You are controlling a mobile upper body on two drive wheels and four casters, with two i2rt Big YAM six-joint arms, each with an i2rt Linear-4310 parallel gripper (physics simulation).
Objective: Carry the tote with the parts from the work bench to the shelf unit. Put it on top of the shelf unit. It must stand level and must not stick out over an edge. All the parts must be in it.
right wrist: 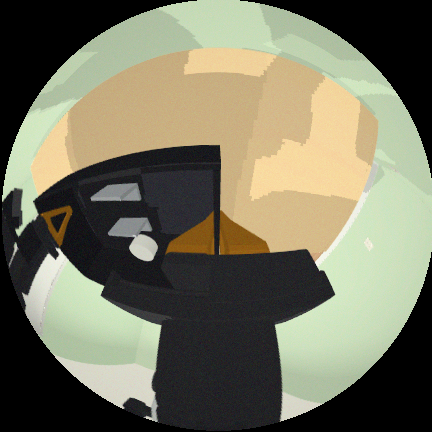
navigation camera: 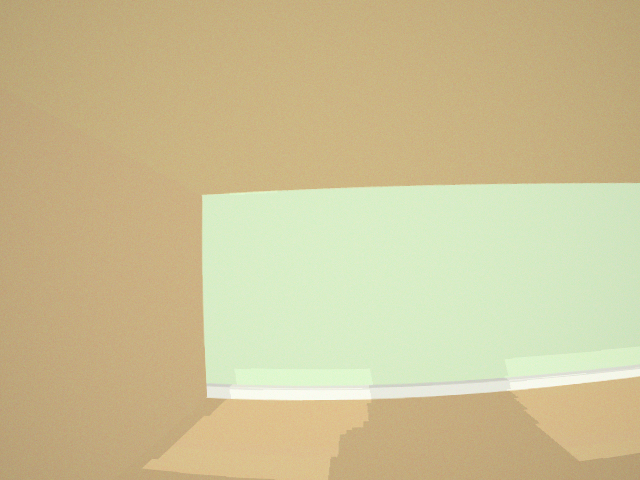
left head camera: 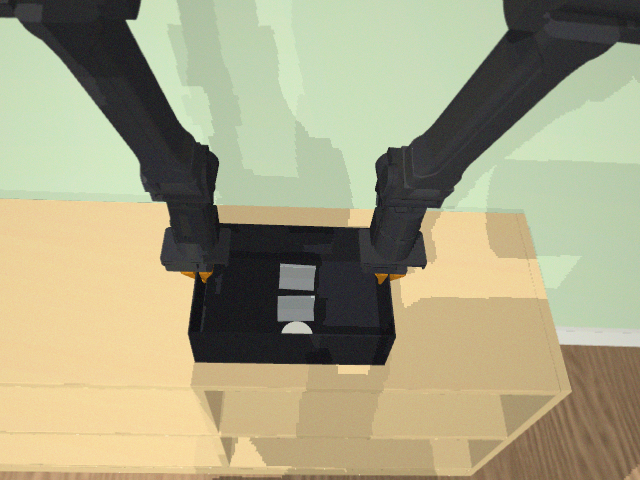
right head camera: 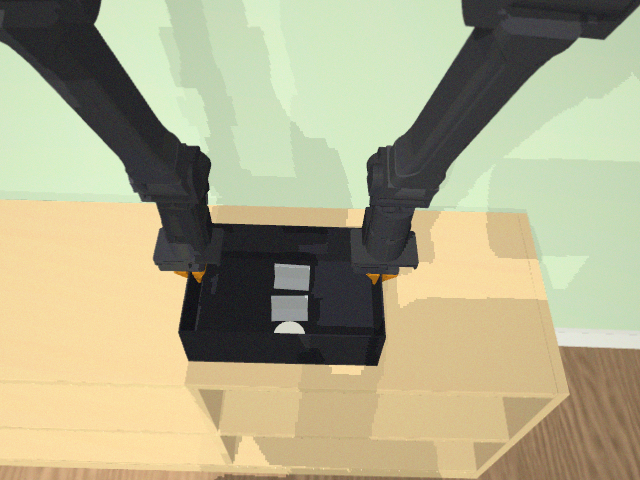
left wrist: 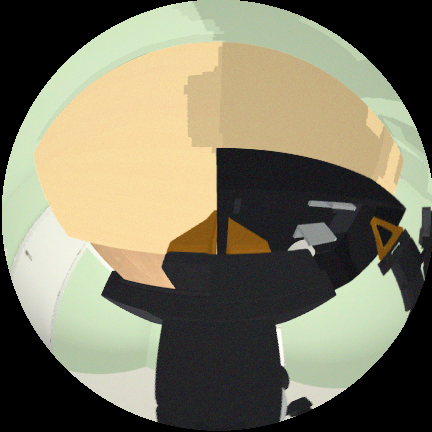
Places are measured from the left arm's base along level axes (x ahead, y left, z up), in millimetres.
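Where they show: left gripper, fingertip midpoint: [right wrist: 70, 207] [left head camera: 203, 279] [right head camera: 198, 279]; right gripper, fingertip midpoint: [left head camera: 380, 281] [right head camera: 375, 281] [left wrist: 371, 218].
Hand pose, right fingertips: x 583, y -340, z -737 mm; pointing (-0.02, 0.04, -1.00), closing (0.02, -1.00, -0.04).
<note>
Each offset is from my right fingertips to the top centre of the thing. "*": to the spot under its first point. Level surfaces: height alone.
The black tote @(* 42 mm back, 149 mm left, 16 mm down) [left head camera: 291, 305] is over the tan top of the shelf unit [left head camera: 103, 289], looks level, and lies inside all its edges. I cannot tell whether it rests on the top or hangs just above it. Inside it lie two grey blocks @(11 mm ahead, 141 mm left, 5 mm up) [left head camera: 296, 276] @(49 mm back, 141 mm left, 7 mm up) [left head camera: 295, 308] and a white disc @(100 mm back, 139 mm left, 7 mm down) [left head camera: 296, 329]. My left gripper [left head camera: 198, 275] is shut on the tote's thin left wall, which shows between its orange fingers in the left wrist view [left wrist: 217, 238]. My right gripper [left head camera: 389, 277] is shut on the right wall, seen in the right wrist view [right wrist: 217, 238].
A pale green wall [left head camera: 320, 77] stands right behind the shelf unit. The unit's right end @(* 14 mm back, 298 mm right, 62 mm down) [left head camera: 542, 310] is near the tote, with wooden floor @(672 mm down) [left head camera: 594, 413] beyond it. Open shelf compartments [left head camera: 361, 418] lie below the top. The navigation view shows only a tan panel @(* 4 mm back, 286 mm left, 395 mm down) [navigation camera: 103, 207] close up.
</note>
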